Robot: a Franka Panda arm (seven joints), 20 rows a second.
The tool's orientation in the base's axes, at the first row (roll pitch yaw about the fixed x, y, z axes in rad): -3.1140, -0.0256, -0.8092
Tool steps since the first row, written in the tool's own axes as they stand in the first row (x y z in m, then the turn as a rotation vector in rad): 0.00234, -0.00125, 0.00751, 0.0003, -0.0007, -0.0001; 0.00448, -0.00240, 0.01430, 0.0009, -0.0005, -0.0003; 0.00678, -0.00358, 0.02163, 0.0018, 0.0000, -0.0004; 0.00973, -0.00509, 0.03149, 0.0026, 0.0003, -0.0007; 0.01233, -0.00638, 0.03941, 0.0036, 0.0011, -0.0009; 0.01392, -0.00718, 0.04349, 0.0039, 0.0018, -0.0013
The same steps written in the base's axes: 0.00280, -0.00083, -0.00741, 0.0007, 0.0003, 0.0001; 0.00536, -0.00158, -0.01411, 0.0010, -0.0003, 0.0003; 0.00808, -0.00242, -0.02134, 0.0012, -0.0013, 0.0004; 0.01158, -0.00351, -0.03108, 0.0016, -0.0021, 0.0008; 0.01460, -0.00450, -0.03889, 0.0017, -0.0034, 0.0010; 0.01643, -0.00509, -0.04290, 0.0013, -0.0041, 0.0013
